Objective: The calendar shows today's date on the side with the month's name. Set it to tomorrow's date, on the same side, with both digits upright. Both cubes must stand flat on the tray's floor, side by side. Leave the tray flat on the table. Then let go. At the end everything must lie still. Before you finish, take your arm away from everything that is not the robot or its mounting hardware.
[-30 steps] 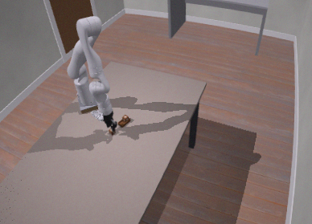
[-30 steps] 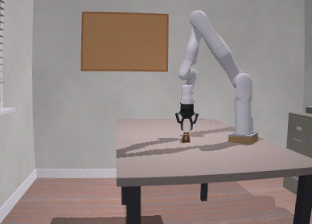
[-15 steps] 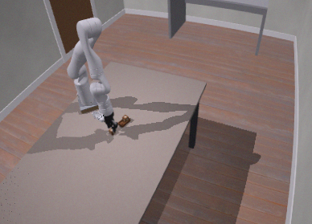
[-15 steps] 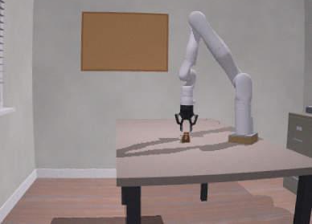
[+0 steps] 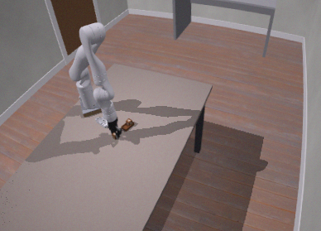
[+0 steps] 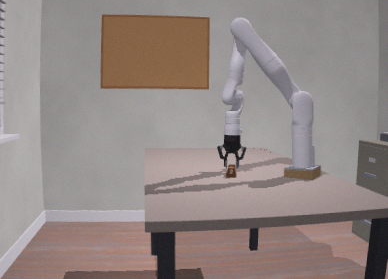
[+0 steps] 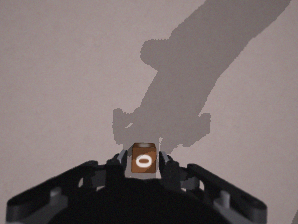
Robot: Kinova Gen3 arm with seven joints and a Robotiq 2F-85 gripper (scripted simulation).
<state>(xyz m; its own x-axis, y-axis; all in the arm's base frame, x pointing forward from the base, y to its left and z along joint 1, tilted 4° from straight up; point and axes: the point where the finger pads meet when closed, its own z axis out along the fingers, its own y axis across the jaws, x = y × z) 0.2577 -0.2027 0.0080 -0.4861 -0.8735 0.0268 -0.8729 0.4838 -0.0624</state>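
Right now the brown number cube is 20 mm below my hand. The rest, counted from my hand: brown calendar tray (40 mm ahead, 100 mm to the left, 20 mm below); digit cube (50 mm ahead, 110 mm to the left, 10 mm below).
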